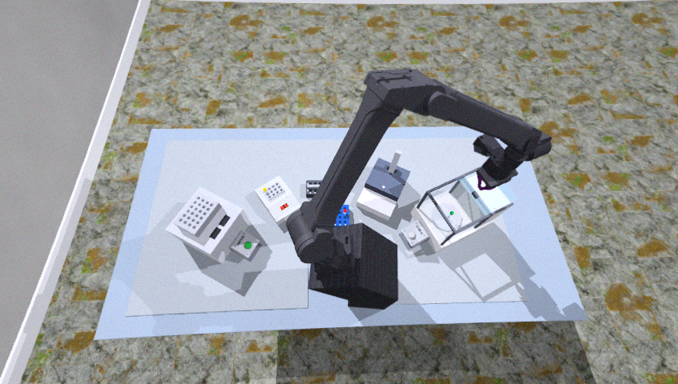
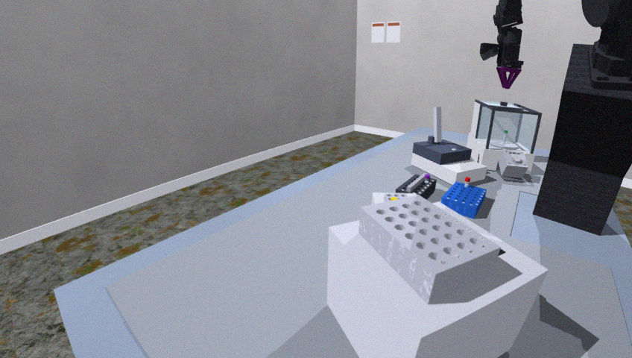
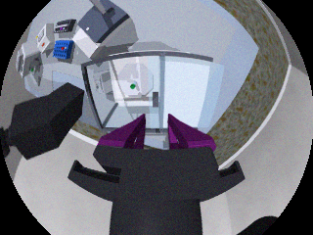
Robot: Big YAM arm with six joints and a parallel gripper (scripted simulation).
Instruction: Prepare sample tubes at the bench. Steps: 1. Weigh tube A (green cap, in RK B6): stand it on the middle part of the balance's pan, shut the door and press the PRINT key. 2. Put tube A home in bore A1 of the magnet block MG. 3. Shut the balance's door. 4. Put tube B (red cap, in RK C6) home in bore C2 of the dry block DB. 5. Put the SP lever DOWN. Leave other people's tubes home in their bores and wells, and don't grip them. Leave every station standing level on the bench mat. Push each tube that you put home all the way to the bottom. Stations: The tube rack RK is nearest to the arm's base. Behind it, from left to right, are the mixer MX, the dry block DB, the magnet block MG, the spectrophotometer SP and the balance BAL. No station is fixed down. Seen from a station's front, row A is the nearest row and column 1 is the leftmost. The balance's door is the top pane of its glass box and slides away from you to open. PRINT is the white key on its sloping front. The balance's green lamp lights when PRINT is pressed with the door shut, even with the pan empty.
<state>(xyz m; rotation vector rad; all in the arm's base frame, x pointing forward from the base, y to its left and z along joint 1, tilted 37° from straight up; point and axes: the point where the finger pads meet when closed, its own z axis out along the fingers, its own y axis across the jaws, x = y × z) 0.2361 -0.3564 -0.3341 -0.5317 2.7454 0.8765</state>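
My gripper is now 20 cm above the round pan, 6 cm to the right of it and 3 cm past it. The rest, counted from my hand: balance door 7 cm below, 3 cm to the right, 1 cm ahead; then white print key 21 cm below, 19 cm to the left, 9 cm behind; then SP lever 24 cm to the left, 18 cm ahead, 14 cm below.
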